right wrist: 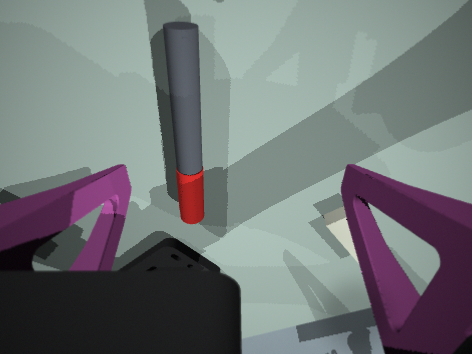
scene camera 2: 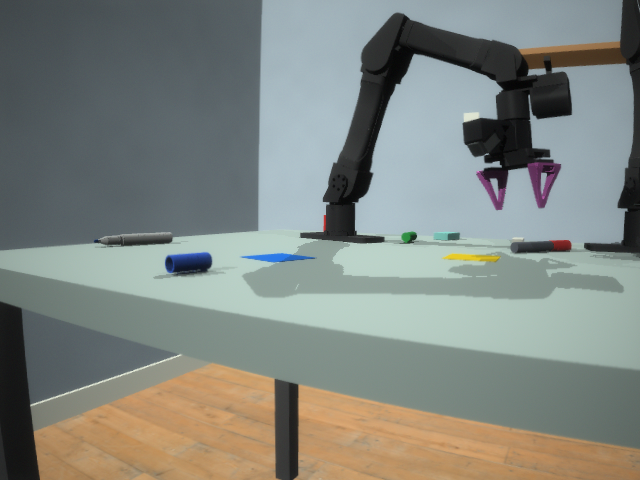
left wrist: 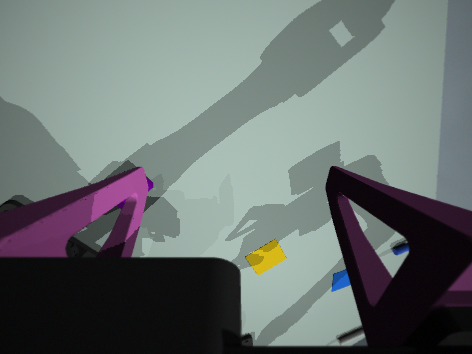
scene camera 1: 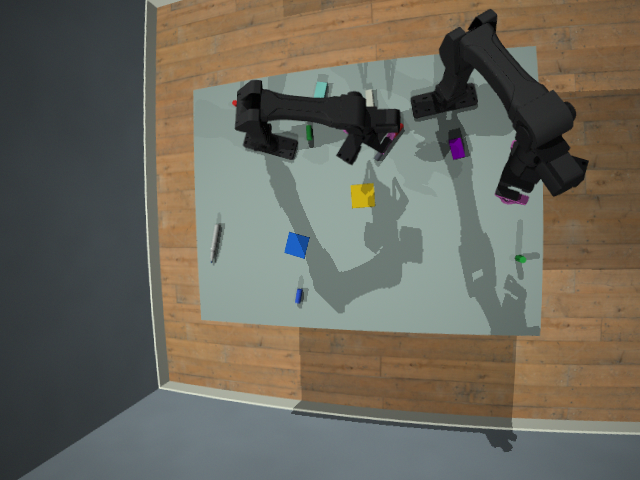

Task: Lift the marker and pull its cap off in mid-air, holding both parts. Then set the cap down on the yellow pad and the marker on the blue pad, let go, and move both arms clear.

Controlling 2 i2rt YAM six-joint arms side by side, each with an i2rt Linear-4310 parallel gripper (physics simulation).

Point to a white block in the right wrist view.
336, 221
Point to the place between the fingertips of my right gripper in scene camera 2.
519, 209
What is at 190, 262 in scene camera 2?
A blue cylinder.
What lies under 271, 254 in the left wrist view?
A yellow pad.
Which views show my left gripper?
The left wrist view and scene camera 1 only.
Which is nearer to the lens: the dark grey marker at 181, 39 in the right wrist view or the red cap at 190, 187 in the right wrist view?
The dark grey marker.
